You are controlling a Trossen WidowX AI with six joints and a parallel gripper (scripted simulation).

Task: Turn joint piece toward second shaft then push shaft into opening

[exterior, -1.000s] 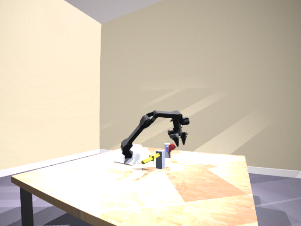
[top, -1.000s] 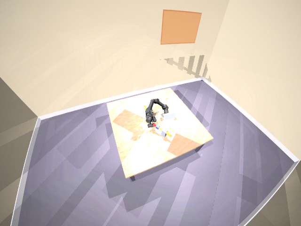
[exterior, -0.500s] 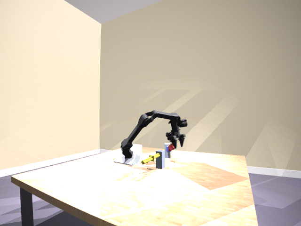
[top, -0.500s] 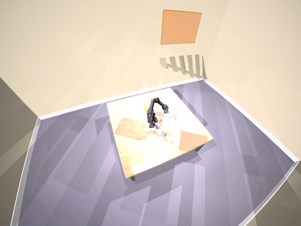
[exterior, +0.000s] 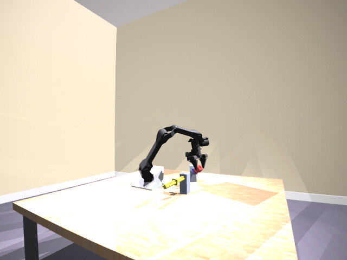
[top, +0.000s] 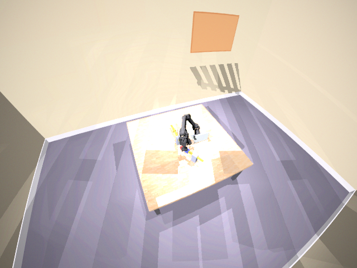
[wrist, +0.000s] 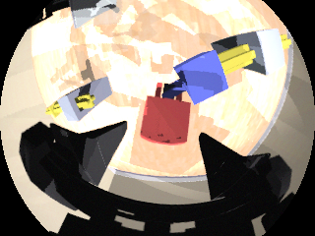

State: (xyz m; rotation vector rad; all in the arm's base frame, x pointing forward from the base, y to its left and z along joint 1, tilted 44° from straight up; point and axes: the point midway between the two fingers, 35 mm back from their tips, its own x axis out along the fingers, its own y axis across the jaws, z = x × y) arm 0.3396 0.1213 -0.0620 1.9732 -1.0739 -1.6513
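The red square joint piece lies 20 mm behind my gripper tip.
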